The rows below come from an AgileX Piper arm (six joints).
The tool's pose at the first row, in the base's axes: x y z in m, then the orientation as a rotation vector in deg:
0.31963, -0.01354, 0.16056, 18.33, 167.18, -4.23
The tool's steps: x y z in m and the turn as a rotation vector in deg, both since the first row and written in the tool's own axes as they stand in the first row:
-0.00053, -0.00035, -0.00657, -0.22, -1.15, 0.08
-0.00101, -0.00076, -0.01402, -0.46, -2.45, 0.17
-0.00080, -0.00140, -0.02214, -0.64, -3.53, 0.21
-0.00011, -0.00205, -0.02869, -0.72, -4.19, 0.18
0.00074, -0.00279, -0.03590, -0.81, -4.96, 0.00
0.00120, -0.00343, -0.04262, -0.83, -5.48, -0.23
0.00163, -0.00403, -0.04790, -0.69, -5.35, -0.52
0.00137, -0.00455, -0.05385, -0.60, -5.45, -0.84
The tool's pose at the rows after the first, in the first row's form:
0.31876, -0.01352, 0.16710, 18.26, 166.02, -4.06
0.31766, -0.01349, 0.17450, 18.19, 164.70, -3.88
0.31572, -0.01349, 0.18241, 18.08, 163.61, -3.76
0.31363, -0.01351, 0.18869, 17.93, 162.96, -3.74
0.31123, -0.01353, 0.19558, 17.57, 162.23, -3.74
0.30933, -0.01358, 0.20208, 17.17, 161.75, -3.82
0.30774, -0.01370, 0.20716, 16.80, 161.94, -4.04
0.30670, -0.01383, 0.21305, 16.35, 161.90, -4.23

